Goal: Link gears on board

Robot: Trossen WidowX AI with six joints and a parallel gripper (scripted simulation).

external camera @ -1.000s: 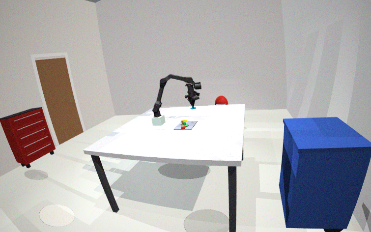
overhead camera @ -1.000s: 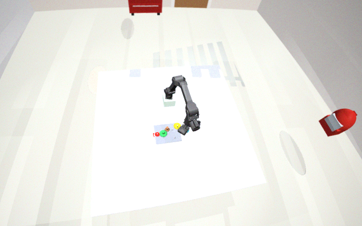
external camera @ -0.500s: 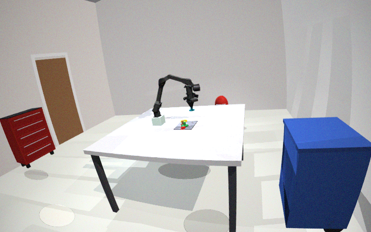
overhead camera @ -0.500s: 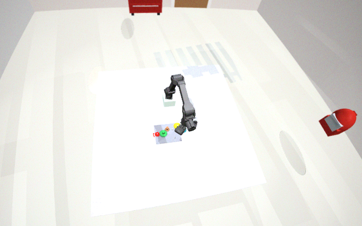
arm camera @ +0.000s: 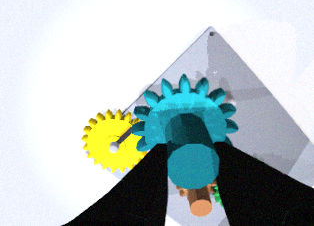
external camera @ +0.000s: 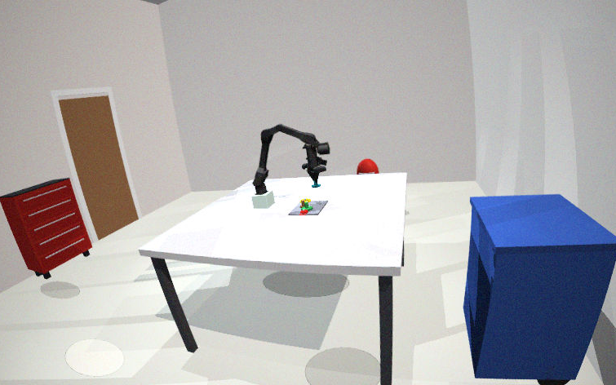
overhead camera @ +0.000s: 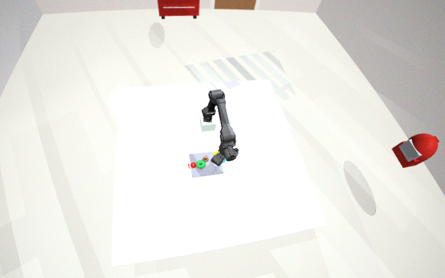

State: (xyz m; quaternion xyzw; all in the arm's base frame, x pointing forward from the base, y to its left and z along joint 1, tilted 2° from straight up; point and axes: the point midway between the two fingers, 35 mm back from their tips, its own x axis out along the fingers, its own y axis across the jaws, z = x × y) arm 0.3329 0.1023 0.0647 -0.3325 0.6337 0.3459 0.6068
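Right now the brown gear is 10 cm to the right of my gripper tip, 10 cm below it and 4 cm behind it. From my gripper tip the other things lie so: yellow gear (11 cm below, 8 cm behind, 2 cm to the right); then green gear (13 cm to the right, 10 cm below); then cyan gear (1 cm below).
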